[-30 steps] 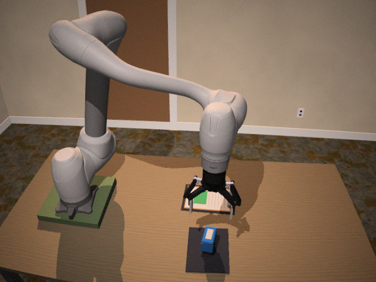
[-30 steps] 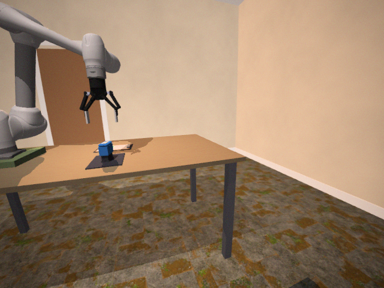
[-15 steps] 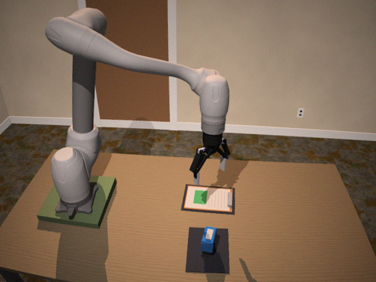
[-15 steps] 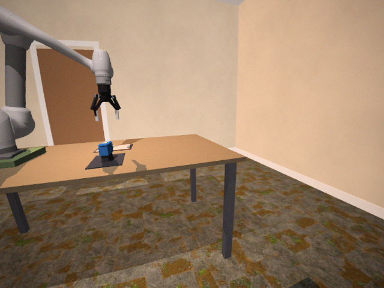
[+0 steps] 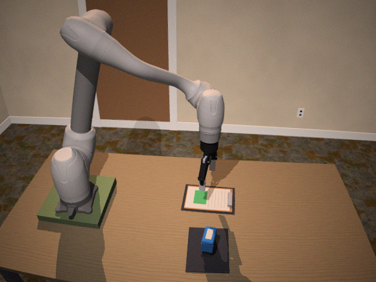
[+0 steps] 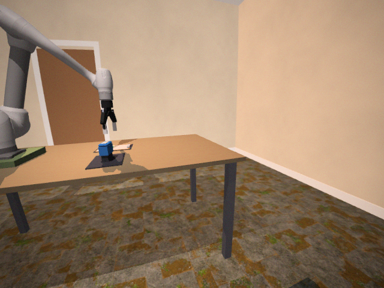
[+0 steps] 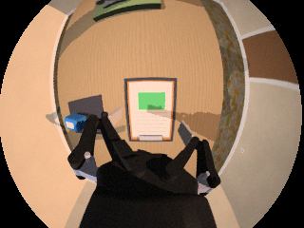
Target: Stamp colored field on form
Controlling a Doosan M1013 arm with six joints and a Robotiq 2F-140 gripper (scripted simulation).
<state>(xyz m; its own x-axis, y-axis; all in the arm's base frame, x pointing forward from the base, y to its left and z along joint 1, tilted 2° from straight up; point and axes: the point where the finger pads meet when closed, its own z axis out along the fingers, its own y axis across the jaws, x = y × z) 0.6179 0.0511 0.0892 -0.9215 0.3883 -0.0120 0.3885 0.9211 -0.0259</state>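
The blue stamp lies 20 mm behind my hand, 310 mm to the right of it and 80 mm below it. Also, from my hand: mat: 20 mm behind, 310 mm to the right, 120 mm below.
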